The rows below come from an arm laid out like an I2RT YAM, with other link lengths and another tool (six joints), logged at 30 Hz.
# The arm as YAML. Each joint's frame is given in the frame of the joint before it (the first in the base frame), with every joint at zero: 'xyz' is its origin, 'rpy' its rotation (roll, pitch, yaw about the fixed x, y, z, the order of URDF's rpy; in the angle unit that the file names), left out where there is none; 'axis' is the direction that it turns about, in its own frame. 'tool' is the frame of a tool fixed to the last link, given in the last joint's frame.
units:
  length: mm
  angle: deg
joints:
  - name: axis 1
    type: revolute
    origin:
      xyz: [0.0, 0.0, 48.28]
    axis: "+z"
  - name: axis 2
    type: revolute
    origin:
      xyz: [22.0, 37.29, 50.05]
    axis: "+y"
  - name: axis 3
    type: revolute
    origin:
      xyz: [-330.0, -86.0, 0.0]
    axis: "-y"
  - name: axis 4
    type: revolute
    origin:
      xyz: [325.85, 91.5, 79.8]
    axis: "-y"
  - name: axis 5
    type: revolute
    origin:
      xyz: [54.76, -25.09, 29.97]
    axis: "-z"
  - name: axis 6
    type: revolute
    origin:
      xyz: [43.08, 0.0, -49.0]
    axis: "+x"
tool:
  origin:
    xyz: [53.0, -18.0, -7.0]
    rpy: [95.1, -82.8, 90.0]
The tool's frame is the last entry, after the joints.
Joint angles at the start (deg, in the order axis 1, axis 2, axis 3, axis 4, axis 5, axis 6): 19.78, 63.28, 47.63, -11.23, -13.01, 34.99
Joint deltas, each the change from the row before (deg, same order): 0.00, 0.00, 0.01, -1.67, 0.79, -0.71; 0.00, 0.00, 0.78, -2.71, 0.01, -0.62; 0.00, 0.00, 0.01, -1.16, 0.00, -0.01; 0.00, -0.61, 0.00, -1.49, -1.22, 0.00; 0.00, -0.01, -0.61, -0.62, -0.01, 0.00; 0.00, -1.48, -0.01, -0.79, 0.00, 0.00; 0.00, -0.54, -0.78, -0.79, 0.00, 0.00; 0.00, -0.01, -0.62, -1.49, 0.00, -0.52
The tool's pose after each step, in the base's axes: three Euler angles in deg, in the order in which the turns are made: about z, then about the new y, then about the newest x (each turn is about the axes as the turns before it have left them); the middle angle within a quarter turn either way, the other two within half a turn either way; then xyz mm. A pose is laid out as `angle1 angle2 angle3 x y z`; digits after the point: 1 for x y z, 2 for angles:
-21.32 -47.40 -128.52 296.4 135.7 279.3
-19.36 -46.37 -130.81 293.4 134.4 280.1
-18.60 -45.48 -131.86 291.3 133.6 277.9
-17.54 -44.39 -131.90 286.0 133.9 278.3
-16.83 -43.41 -132.91 283.6 133.1 272.5
-17.22 -43.96 -132.35 277.9 131.0 278.3
-16.63 -43.13 -133.20 273.4 129.4 273.5
-14.98 -41.76 -135.21 269.5 127.8 266.2

